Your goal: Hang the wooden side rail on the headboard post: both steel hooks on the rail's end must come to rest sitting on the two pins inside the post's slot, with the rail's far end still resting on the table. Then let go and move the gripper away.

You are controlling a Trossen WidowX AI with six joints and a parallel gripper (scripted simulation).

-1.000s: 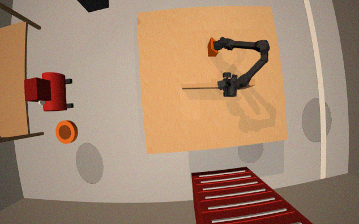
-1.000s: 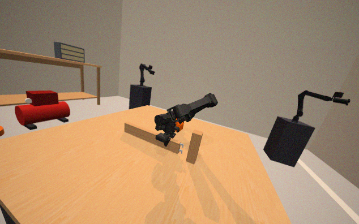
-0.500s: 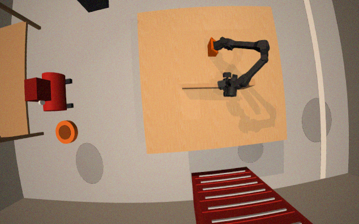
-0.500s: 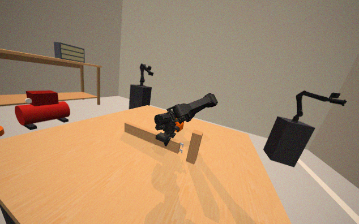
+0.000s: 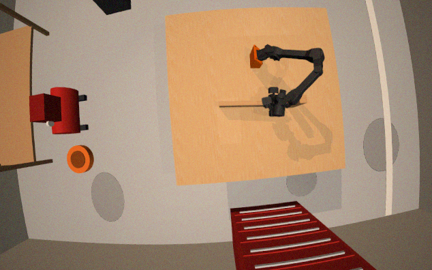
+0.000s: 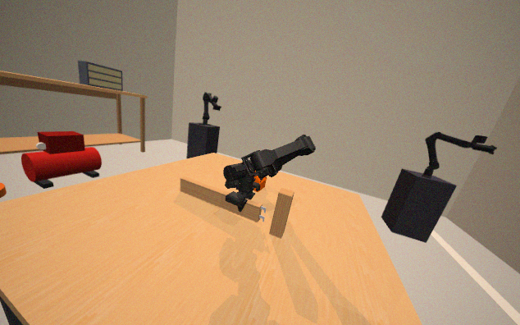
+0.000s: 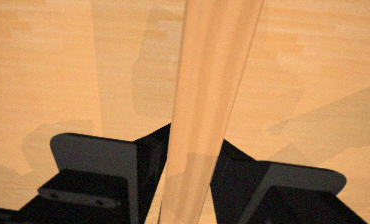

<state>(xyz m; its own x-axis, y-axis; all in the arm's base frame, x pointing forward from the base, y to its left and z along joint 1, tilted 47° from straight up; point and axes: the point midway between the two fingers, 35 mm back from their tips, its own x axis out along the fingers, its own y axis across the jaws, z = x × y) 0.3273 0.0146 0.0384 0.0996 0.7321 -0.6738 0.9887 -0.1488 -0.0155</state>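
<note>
The headboard post is 10 mm ahead of my gripper tip, 160 mm to the left of it and 50 mm above it.
</note>
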